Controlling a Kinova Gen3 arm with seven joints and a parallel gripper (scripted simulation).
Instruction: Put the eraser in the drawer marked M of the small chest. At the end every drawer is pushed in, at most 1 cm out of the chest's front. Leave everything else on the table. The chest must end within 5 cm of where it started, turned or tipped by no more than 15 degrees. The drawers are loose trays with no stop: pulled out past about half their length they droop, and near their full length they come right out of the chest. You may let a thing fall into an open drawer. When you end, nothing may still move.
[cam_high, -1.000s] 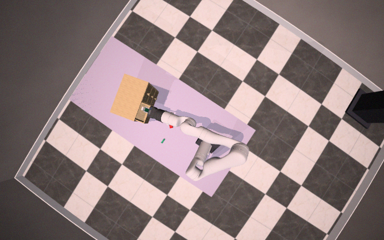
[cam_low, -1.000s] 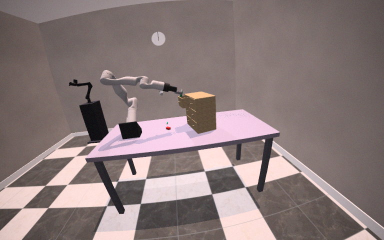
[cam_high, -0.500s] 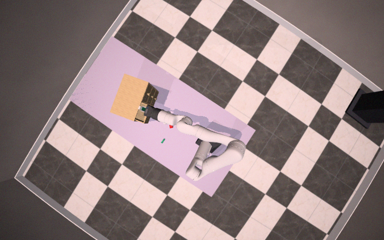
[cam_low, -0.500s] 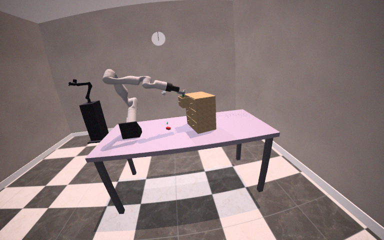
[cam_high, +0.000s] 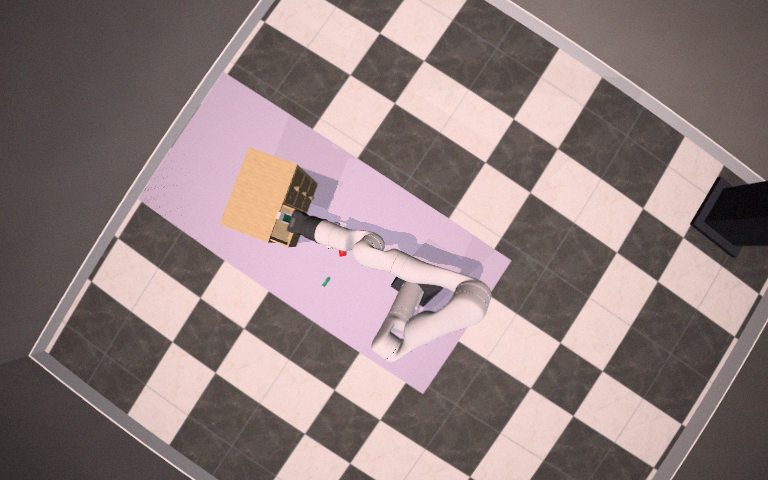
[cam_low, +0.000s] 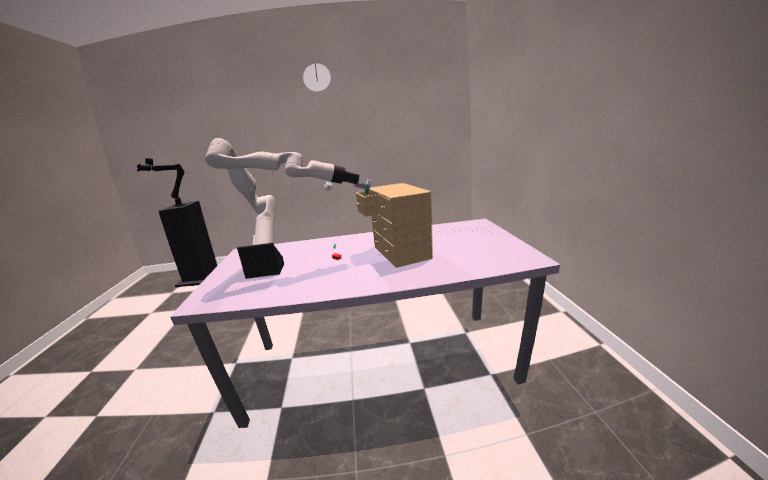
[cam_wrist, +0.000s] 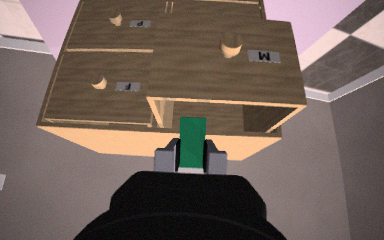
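Now: the eraser 20 mm ahead of my hand. Also, from my hand: drawer 110 mm below, 50 mm ahead, 40 mm to the left; then small red block 340 mm below, 170 mm behind, 10 mm to the left; then green piece 340 mm below, 200 mm behind, 180 mm to the left.
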